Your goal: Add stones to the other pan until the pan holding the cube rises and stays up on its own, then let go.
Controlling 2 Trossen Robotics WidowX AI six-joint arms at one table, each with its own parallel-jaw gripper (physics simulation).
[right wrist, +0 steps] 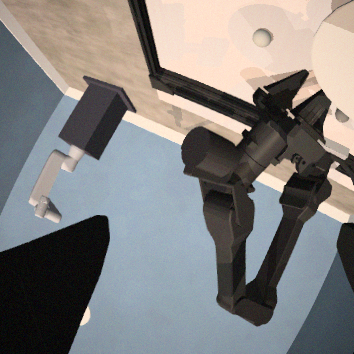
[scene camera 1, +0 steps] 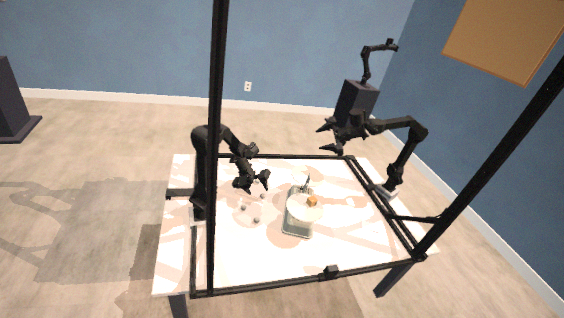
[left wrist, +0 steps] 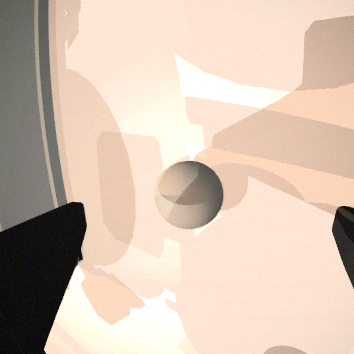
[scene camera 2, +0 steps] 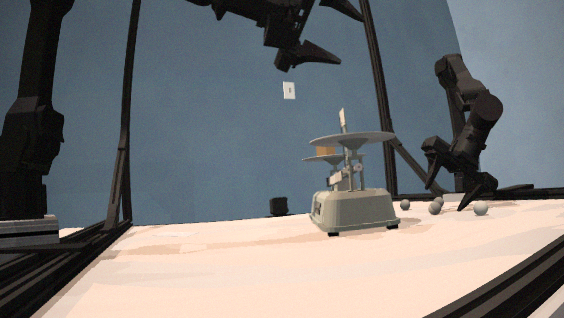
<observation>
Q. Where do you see a grey balance scale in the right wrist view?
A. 324, 52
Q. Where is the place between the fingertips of the right gripper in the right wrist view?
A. At 230, 233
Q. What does the right gripper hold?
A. Nothing.
</observation>
